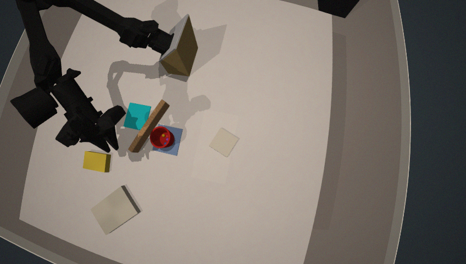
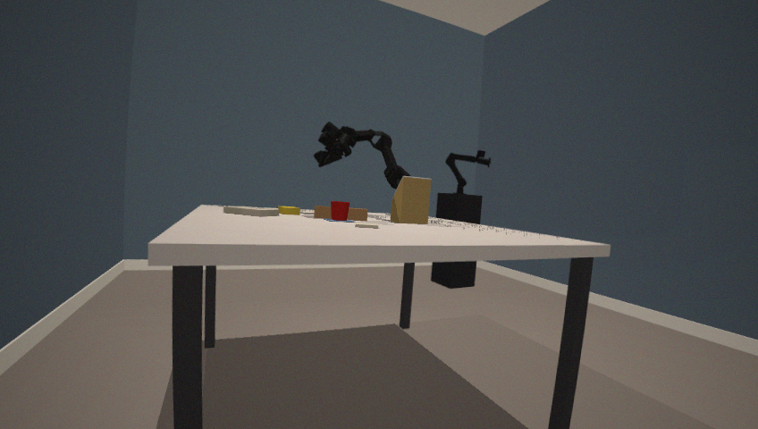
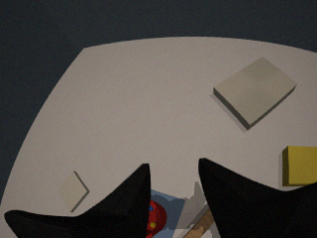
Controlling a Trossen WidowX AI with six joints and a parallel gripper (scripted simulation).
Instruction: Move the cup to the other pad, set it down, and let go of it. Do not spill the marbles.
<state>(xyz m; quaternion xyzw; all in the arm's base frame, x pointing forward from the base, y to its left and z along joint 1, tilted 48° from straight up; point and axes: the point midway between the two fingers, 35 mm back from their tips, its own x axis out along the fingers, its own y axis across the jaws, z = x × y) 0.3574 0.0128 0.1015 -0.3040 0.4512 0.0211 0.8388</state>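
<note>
Now: gripper tip 180 mm above the red cup, 70 mm to the right of it and 60 mm past it. From my gripper tip the other things lie so: blue pad 220 mm below, 70 mm to the left, 60 mm behind; purple marble 200 mm below, 80 mm to the left, 60 mm behind; brown block 200 mm below, 100 mm behind.
</note>
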